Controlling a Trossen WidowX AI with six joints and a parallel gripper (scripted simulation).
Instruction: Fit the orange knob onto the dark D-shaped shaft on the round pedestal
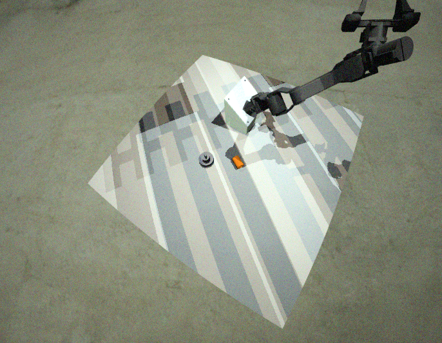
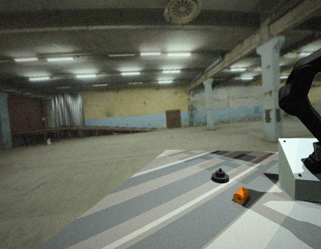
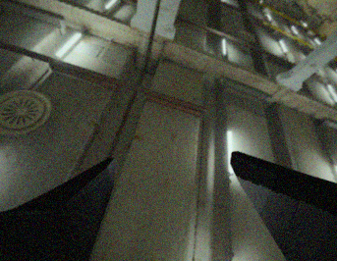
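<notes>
The orange knob is 63 cm below my gripper tip, 41 cm ahead of it and 28 cm to the right of it. From my gripper tip the other things lie so: dark round pedestal (62 cm below, 45 cm to the right, 45 cm ahead).
</notes>
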